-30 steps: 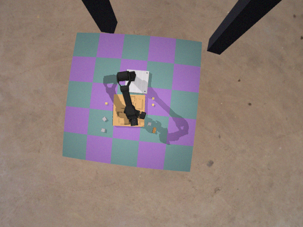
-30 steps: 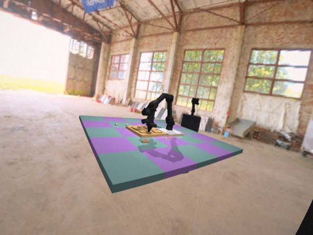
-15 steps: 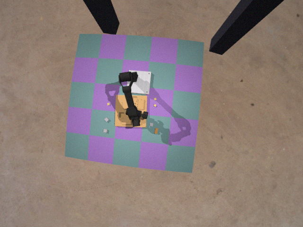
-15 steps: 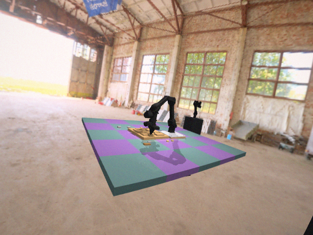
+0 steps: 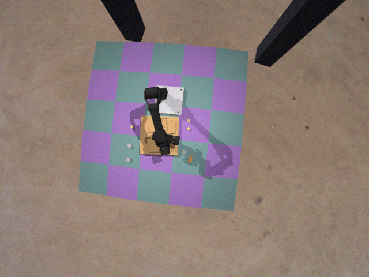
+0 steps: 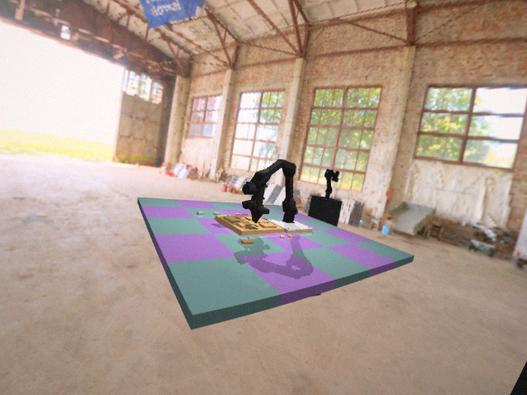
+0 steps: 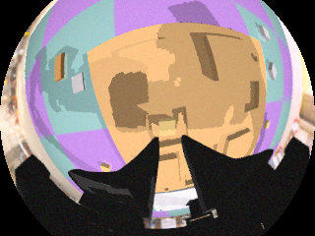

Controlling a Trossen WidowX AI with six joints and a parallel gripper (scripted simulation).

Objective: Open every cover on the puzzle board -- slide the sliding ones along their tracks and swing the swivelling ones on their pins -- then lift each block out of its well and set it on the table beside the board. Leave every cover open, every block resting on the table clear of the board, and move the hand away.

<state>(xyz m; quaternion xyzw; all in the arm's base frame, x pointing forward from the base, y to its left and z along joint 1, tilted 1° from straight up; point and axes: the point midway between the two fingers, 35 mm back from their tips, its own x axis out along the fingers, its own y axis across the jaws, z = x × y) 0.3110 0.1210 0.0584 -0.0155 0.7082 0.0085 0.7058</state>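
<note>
Right now my gripper tip is 6 cm to the left of the orange puzzle board and 2 cm above it. Also, from my gripper tip: orange block 12 cm ahead, 20 cm to the left, 4 cm below.
</note>
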